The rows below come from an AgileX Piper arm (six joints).
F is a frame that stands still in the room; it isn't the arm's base.
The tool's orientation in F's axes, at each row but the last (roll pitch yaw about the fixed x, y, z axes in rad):
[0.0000, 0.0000, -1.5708]
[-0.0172, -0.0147, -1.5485]
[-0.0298, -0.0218, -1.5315]
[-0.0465, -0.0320, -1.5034]
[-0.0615, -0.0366, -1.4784]
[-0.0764, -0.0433, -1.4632]
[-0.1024, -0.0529, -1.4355]
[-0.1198, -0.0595, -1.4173]
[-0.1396, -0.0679, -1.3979]
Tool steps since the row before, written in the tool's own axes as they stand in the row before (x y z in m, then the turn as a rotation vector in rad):
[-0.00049, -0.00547, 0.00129, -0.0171, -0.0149, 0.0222]
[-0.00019, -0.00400, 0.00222, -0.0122, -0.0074, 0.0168]
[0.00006, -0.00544, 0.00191, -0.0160, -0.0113, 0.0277]
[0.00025, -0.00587, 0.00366, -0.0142, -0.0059, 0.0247]
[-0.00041, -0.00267, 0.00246, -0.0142, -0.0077, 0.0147]
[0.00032, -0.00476, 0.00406, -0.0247, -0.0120, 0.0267]
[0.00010, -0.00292, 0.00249, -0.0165, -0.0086, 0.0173]
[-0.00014, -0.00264, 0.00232, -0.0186, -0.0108, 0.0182]
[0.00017, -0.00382, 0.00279, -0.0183, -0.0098, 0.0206]
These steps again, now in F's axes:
[-0.00547, 0.00049, 0.00129, -0.0149, 0.0171, 0.0222]
[-0.00397, 0.00014, 0.00229, -0.0074, 0.0123, 0.0167]
[-0.00538, -0.00023, 0.00207, -0.0111, 0.0162, 0.0277]
[-0.00567, -0.00051, 0.00393, -0.0057, 0.0146, 0.0245]
[-0.00255, 0.00027, 0.00260, -0.0081, 0.0141, 0.0146]
[-0.00440, -0.00060, 0.00442, -0.0126, 0.0247, 0.0264]
[-0.00263, -0.00031, 0.00278, -0.0091, 0.0164, 0.0172]
[-0.00236, -0.00007, 0.00261, -0.0115, 0.0182, 0.0182]
[-0.00335, -0.00053, 0.00330, -0.0101, 0.0183, 0.0205]

